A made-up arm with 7 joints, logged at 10 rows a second.
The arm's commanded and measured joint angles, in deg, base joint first. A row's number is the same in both.
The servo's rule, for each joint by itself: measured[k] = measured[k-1] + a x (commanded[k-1-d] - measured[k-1]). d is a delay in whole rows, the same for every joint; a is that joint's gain. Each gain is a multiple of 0.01, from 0.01 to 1. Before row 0 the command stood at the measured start. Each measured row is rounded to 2 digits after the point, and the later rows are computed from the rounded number. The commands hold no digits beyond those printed.
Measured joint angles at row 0:
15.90 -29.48 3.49 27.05 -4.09 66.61 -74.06
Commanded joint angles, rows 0 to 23:
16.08 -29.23 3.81 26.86 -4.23 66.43 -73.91
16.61 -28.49 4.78 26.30 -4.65 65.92 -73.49
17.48 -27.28 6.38 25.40 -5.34 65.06 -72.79
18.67 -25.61 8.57 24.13 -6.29 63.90 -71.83
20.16 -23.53 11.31 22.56 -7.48 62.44 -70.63
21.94 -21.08 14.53 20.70 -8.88 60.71 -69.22
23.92 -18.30 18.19 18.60 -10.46 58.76 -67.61
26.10 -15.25 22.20 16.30 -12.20 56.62 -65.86
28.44 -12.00 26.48 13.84 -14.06 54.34 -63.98
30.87 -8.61 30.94 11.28 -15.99 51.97 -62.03
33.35 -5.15 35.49 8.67 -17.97 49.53 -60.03
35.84 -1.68 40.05 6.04 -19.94 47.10 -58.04
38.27 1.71 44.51 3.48 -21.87 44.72 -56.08
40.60 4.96 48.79 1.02 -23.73 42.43 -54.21
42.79 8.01 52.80 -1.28 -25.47 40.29 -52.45
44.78 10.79 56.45 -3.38 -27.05 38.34 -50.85
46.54 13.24 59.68 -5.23 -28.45 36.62 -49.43
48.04 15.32 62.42 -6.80 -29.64 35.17 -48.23
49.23 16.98 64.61 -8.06 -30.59 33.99 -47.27
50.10 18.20 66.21 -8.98 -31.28 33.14 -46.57
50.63 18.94 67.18 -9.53 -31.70 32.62 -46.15
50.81 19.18 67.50 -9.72 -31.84 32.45 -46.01
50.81 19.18 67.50 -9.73 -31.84 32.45 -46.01
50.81 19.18 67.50 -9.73 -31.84 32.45 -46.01
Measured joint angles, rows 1 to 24:
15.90 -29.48 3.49 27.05 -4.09 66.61 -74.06
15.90 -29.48 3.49 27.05 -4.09 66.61 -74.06
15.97 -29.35 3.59 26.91 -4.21 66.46 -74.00
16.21 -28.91 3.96 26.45 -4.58 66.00 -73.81
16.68 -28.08 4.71 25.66 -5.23 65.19 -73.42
17.42 -26.82 5.91 24.51 -6.13 64.08 -72.82
18.43 -25.14 7.58 23.05 -7.28 62.67 -71.99
19.73 -23.07 9.73 21.29 -8.64 60.98 -70.94
21.28 -20.64 12.35 19.27 -10.19 59.07 -69.67
23.06 -17.89 15.40 17.04 -11.90 56.96 -68.22
25.05 -14.89 18.83 14.64 -13.74 54.71 -66.61
27.20 -11.69 22.58 12.12 -15.65 52.35 -64.87
29.48 -8.35 26.58 9.53 -17.62 49.92 -63.03
31.83 -4.95 30.76 6.91 -19.59 47.49 -61.13
34.21 -1.55 35.02 4.34 -21.53 45.11 -59.21
36.57 1.77 39.29 1.85 -23.40 42.81 -57.31
38.87 4.95 43.48 -0.50 -25.16 40.64 -55.46
41.06 7.93 47.50 -2.66 -26.77 38.66 -53.71
43.09 10.64 51.28 -4.59 -28.20 36.91 -52.08
44.92 13.03 54.73 -6.25 -29.42 35.41 -50.62
46.51 15.04 57.79 -7.61 -30.41 34.19 -49.35
47.84 16.65 60.40 -8.64 -31.15 33.29 -48.29
48.87 17.82 62.50 -9.31 -31.62 32.71 -47.48
49.59 18.51 64.05 -9.62 -31.81 32.49 -46.92
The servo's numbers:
d 2
a 0.37 0.51 0.31 0.75 0.85 0.86 0.38

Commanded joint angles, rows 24 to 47:
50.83 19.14 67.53 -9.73 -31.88 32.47 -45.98
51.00 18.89 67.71 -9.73 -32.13 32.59 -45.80
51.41 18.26 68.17 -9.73 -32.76 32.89 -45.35
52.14 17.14 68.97 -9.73 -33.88 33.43 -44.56
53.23 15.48 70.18 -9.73 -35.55 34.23 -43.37
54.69 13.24 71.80 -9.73 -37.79 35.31 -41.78
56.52 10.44 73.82 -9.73 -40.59 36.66 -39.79
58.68 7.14 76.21 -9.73 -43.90 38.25 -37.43
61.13 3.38 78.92 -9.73 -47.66 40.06 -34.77
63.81 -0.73 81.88 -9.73 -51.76 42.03 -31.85
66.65 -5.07 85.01 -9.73 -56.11 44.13 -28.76
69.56 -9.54 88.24 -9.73 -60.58 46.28 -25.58
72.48 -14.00 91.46 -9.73 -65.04 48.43 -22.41
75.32 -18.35 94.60 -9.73 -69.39 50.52 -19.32
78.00 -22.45 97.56 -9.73 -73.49 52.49 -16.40
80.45 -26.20 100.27 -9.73 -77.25 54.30 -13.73
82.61 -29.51 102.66 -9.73 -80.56 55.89 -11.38
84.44 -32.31 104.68 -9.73 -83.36 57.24 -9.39
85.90 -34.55 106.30 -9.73 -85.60 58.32 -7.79
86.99 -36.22 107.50 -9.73 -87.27 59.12 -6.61
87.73 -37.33 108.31 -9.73 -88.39 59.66 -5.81
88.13 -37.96 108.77 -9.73 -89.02 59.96 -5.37
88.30 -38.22 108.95 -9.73 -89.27 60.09 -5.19
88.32 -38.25 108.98 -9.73 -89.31 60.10 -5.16
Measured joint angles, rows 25 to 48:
50.04 18.85 65.12 -9.70 -31.84 32.46 -46.57
50.32 19.02 65.86 -9.72 -31.84 32.45 -46.36
50.51 19.08 66.38 -9.73 -31.87 32.47 -46.22
50.69 18.98 66.79 -9.73 -32.09 32.57 -46.06
50.96 18.61 67.22 -9.73 -32.66 32.85 -45.79
51.40 17.86 67.76 -9.73 -33.70 33.35 -45.32
52.08 16.65 68.51 -9.73 -35.27 34.11 -44.58
53.05 14.91 69.53 -9.73 -37.41 35.14 -43.52
54.33 12.63 70.86 -9.73 -40.11 36.45 -42.10
55.94 9.83 72.52 -9.73 -43.33 38.00 -40.33
57.86 6.54 74.50 -9.73 -47.01 39.77 -38.22
60.06 2.83 76.79 -9.73 -51.05 41.71 -35.80
62.50 -1.20 79.34 -9.73 -55.35 43.79 -33.12
65.11 -5.45 82.10 -9.73 -59.80 45.93 -30.25
67.84 -9.81 85.00 -9.73 -64.25 48.08 -27.27
70.61 -14.17 87.98 -9.73 -68.62 50.18 -24.25
73.34 -18.39 90.95 -9.73 -72.76 52.17 -21.27
75.97 -22.37 93.84 -9.73 -76.58 54.00 -18.40
78.43 -26.01 96.57 -9.73 -79.96 55.63 -15.73
80.65 -29.22 99.08 -9.73 -82.85 57.01 -13.32
82.59 -31.94 101.32 -9.73 -85.19 58.14 -11.22
84.22 -34.12 103.24 -9.73 -86.96 58.98 -9.47
85.52 -35.76 104.81 -9.73 -88.18 59.56 -8.08
86.49 -36.88 106.04 -9.73 -88.89 59.90 -7.05

